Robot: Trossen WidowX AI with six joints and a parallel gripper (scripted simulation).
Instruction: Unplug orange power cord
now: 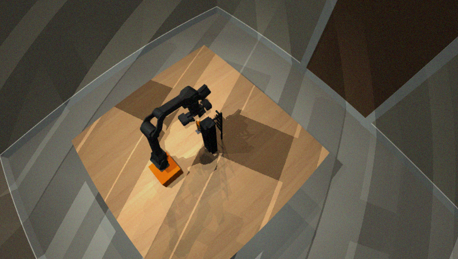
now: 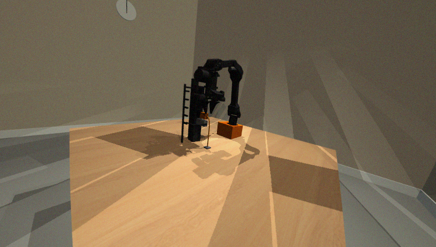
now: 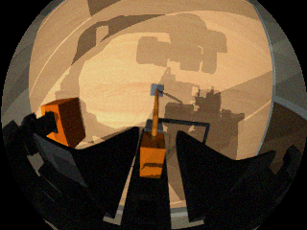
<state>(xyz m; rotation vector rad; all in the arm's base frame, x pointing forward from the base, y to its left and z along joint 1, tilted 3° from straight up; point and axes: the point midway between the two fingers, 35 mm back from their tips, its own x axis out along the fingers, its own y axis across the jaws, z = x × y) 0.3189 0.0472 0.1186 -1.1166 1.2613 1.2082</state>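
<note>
Now: the orange plug 60 mm to the right of my gripper tip and 10 mm below it.
</note>
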